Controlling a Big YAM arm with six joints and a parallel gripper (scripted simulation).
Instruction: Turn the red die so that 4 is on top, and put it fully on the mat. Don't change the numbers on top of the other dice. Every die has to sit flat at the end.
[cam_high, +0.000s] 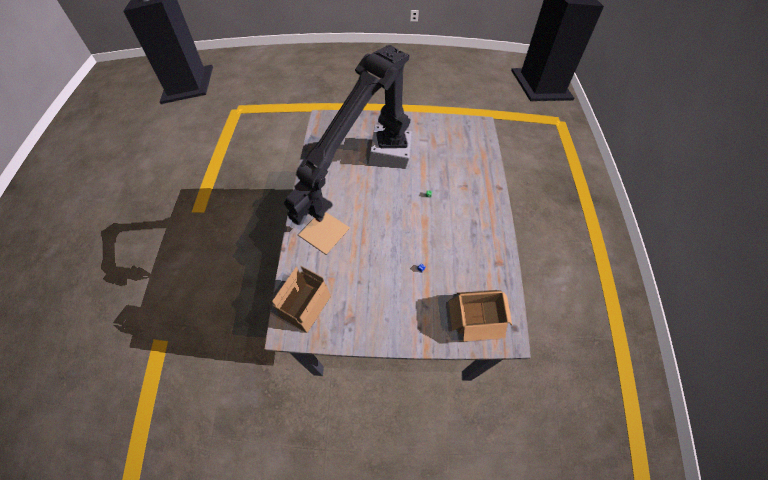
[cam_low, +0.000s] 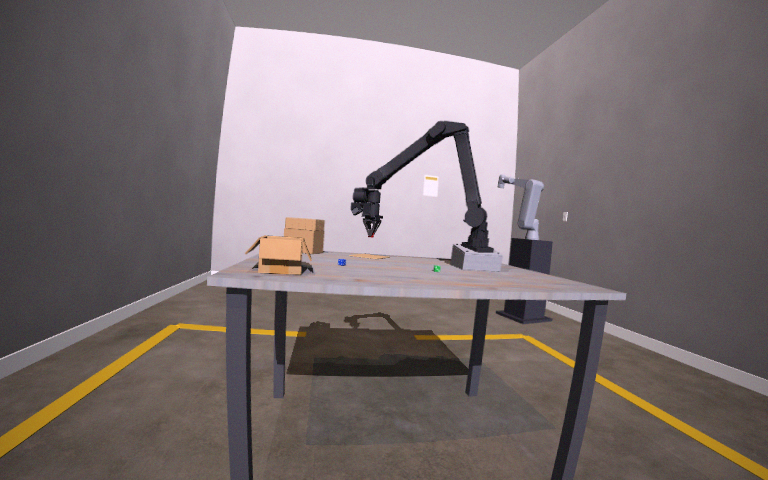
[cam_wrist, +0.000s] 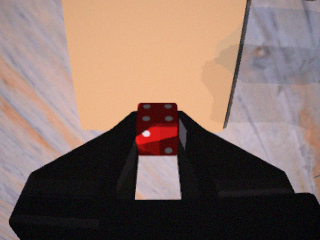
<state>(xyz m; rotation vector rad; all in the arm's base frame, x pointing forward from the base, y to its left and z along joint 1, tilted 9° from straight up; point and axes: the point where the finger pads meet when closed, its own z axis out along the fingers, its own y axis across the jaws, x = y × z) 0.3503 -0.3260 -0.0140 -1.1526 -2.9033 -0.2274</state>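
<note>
My hand is 100 mm above the tan mat and 10 mm to the right of it. The rest, counted from my hand: blue die 340 mm to the left, 210 mm ahead, 90 mm below; then red die right at my hand; then cardboard box 290 mm ahead, 80 mm to the right, 40 mm below.
</note>
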